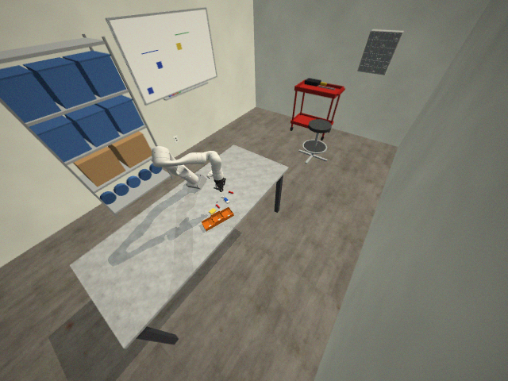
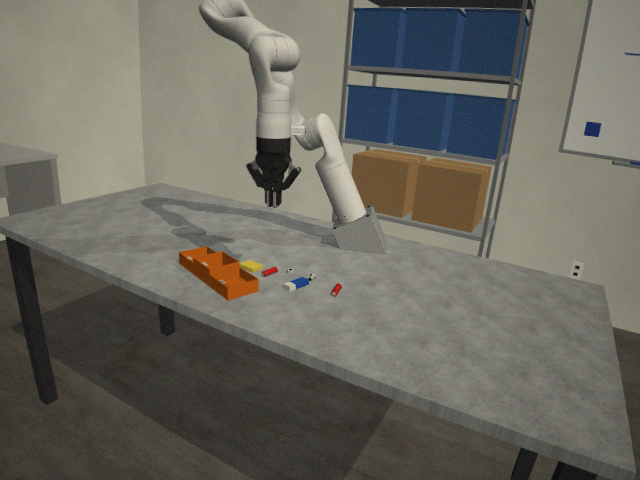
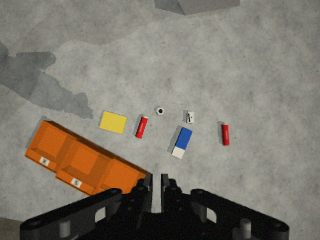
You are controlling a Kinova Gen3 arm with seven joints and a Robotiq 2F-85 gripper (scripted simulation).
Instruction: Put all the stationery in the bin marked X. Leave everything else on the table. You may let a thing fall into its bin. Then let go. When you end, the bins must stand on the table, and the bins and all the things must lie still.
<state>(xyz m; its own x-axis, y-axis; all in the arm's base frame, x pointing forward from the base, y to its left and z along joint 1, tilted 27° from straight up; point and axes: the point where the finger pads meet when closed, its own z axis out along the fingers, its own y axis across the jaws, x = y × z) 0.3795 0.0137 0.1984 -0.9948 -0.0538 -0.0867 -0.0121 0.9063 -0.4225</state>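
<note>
My gripper is now 200 mm above the orange bins, 140 mm to the left of it and 20 mm short of it. Also, from my hand: nut 210 mm below, 100 mm behind, 10 mm to the left; then white eraser 210 mm below, 60 mm to the left, 20 mm behind; then grey sharpener-like piece 210 mm below, 80 mm to the left, 80 mm behind.
</note>
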